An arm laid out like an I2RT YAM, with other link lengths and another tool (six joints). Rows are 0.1 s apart.
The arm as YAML. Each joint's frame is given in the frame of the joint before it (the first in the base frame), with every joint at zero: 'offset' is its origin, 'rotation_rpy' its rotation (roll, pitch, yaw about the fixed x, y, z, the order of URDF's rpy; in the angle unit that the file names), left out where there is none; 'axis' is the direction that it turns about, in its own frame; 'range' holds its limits. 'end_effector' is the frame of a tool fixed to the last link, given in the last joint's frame.
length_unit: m
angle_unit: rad
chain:
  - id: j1
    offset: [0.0, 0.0, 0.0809]
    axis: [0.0, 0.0, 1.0]
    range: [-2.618, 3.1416]
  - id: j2
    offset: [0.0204, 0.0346, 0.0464]
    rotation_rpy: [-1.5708, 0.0, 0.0]
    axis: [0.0, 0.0, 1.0]
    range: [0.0, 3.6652]
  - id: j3
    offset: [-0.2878, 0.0, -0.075]
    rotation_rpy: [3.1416, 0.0, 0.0]
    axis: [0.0, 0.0, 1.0]
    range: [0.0, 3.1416]
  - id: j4
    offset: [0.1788, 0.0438, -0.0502]
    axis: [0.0, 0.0, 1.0]
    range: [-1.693, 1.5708]
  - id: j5
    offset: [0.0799, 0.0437, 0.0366]
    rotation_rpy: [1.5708, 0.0, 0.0]
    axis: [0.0, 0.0, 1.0]
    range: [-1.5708, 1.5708]
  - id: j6
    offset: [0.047, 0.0, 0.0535]
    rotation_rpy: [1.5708, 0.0, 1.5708]
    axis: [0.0, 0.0, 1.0]
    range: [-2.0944, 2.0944]
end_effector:
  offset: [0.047, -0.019, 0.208]
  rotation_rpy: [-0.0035, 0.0, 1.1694]
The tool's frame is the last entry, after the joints.
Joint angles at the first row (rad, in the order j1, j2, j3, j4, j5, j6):
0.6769, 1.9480, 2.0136, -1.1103, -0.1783, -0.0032
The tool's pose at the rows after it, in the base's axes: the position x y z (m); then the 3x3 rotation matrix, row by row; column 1 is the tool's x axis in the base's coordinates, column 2 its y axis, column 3 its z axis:
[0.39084 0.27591 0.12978], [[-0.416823 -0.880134 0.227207], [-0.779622 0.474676 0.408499], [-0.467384 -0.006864 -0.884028]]
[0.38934 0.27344 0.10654], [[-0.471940 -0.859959 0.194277], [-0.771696 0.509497 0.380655], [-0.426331 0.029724 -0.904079]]
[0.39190 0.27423 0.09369], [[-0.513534 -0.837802 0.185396], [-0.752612 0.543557 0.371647], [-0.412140 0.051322 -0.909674]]
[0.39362 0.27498 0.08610], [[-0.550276 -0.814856 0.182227], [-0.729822 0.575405 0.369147], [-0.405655 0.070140 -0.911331]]
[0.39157 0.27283 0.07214], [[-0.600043 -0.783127 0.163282], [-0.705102 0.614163 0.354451], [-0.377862 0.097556 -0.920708]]
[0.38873 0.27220 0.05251], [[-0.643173 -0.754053 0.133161], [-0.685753 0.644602 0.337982], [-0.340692 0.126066 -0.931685]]
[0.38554 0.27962 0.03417], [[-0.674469 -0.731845 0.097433], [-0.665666 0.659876 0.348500], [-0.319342 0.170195 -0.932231]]
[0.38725 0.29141 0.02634], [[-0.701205 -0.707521 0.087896], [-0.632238 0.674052 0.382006], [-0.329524 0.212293 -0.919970]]
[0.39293 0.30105 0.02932], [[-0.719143 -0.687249 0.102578], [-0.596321 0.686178 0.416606], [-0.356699 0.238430 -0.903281]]
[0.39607 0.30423 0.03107], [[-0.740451 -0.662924 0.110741], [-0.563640 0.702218 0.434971], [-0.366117 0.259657 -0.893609]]
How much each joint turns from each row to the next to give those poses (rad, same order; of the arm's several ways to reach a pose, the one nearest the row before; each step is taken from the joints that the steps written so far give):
0.0000, 0.0607, -0.0084, -0.0004, 0.0045, 0.0450
0.0000, 0.0465, -0.0042, 0.0023, 0.0012, 0.0438
0.0000, 0.0309, -0.0008, 0.0176, 0.0015, 0.0435
0.0000, 0.0187, 0.0000, 0.0141, 0.0000, 0.0428
0.0000, 0.0290, 0.0000, 0.0027, -0.0004, 0.0522
0.0000, 0.0431, 0.0000, 0.0068, -0.0061, 0.0431
-0.0003, 0.0442, 0.0001, 0.0233, -0.0313, 0.0351
-0.0008, 0.0237, -0.0027, 0.0431, -0.0331, 0.0427
-0.0019, 0.0015, 0.0000, 0.0389, -0.0191, 0.0386
-0.0050, 0.0000, 0.0001, 0.0194, -0.0115, 0.0355

